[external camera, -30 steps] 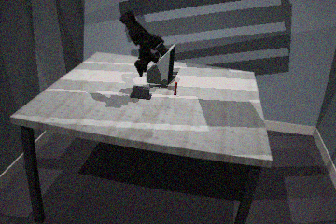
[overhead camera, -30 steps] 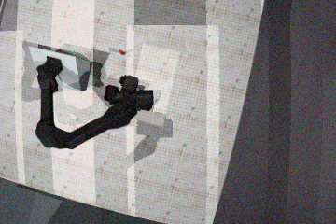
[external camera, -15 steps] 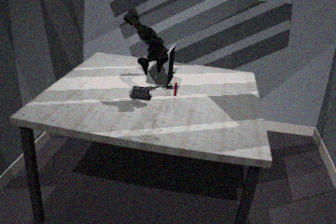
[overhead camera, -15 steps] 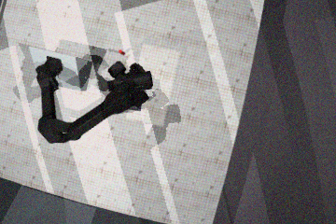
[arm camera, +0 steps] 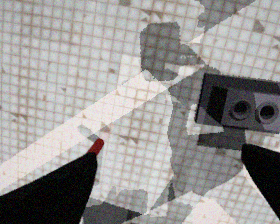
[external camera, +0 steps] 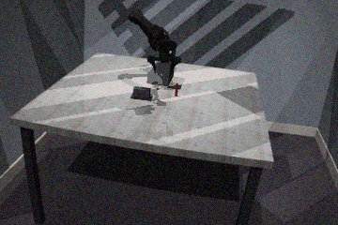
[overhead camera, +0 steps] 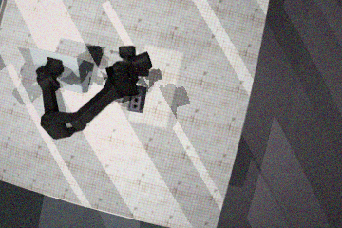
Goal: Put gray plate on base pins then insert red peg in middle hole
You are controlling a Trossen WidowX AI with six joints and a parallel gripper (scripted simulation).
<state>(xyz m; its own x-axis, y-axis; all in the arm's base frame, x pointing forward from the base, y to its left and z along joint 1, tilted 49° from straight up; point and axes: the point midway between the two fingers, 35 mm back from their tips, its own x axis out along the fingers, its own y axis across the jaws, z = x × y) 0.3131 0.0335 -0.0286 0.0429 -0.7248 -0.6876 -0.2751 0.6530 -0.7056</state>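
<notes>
My gripper tip is now 80 mm past the red peg, 80 mm to the right of it and 110 mm above it. The rest, counted from my gripper tip: base 30 mm ahead, 110 mm to the right, 140 mm below; gray plate 30 mm ahead, 110 mm to the right, 110 mm below.
</notes>
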